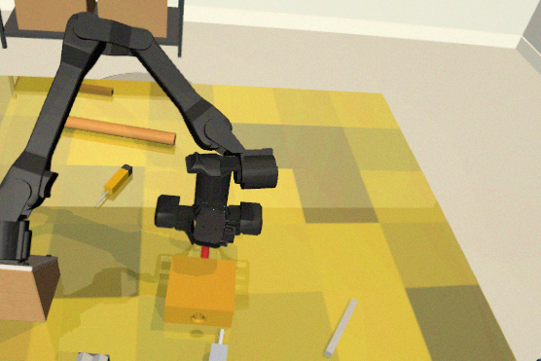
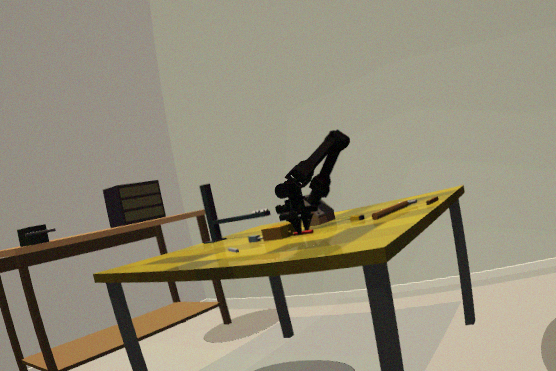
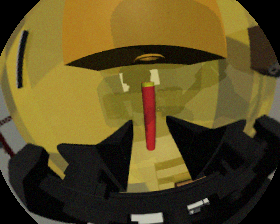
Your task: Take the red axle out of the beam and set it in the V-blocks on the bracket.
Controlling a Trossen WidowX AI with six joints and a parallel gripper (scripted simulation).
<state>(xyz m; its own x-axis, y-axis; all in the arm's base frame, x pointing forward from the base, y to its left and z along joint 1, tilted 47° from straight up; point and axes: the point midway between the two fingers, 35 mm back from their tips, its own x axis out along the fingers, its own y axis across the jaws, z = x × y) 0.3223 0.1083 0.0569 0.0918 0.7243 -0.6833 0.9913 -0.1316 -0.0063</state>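
Right now my gripper tip is 1 cm past the orange beam, 12 cm to the left of it and 2 cm below it. The rest, counted from my gripper tip: brown stick (27 cm behind, 48 cm to the left); then yellow screwdriver (18 cm behind, 15 cm to the left, 1 cm above).
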